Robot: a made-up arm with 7 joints.
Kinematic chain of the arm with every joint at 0, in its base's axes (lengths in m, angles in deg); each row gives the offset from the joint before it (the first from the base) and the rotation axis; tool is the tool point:
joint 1: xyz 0 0 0.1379 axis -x
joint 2: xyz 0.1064 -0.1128 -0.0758 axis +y
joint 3: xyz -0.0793 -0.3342 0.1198 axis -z
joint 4: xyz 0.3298 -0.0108 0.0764 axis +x
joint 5: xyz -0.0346 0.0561 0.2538 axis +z
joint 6: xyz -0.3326 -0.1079 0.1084 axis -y
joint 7: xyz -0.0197 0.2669 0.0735 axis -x
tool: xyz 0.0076 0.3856 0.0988
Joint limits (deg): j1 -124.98..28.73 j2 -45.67..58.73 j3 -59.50..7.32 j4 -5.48..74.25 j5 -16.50..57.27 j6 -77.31..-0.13 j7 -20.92..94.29
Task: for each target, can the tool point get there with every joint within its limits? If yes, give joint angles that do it. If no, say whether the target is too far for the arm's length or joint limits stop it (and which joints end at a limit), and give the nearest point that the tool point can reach.
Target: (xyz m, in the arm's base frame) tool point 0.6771 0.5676 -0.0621
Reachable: no: joint limits stop it (at a limit: joint 1, joint 2, joint 4, joint 5, joint 6) | nearest point 0.6491 0.3107 0.1555 | short by 0.338 m
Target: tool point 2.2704 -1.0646 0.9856
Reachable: no: too far | nearest point 1.0752 -0.6454 0.6518 | short by 1.310 m
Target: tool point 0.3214 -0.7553 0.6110
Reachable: yes | joints -31.68 25.72 -14.26 40.49 17.49 -49.82 4.25
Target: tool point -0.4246 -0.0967 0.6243
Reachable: yes | joints 3.90 -10.16 -23.07 5.54 18.34 -22.01 19.97
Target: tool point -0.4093 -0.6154 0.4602
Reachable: yes | joints -13.54 -14.32 -25.52 47.89 13.70 -52.15 57.16
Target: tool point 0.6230 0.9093 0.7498
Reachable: no: joint limits stop it (at a limit: joint 1, joint 4, joint 5, joint 6, joint 7) | nearest point 0.4847 0.4989 0.6543 | short by 0.443 m
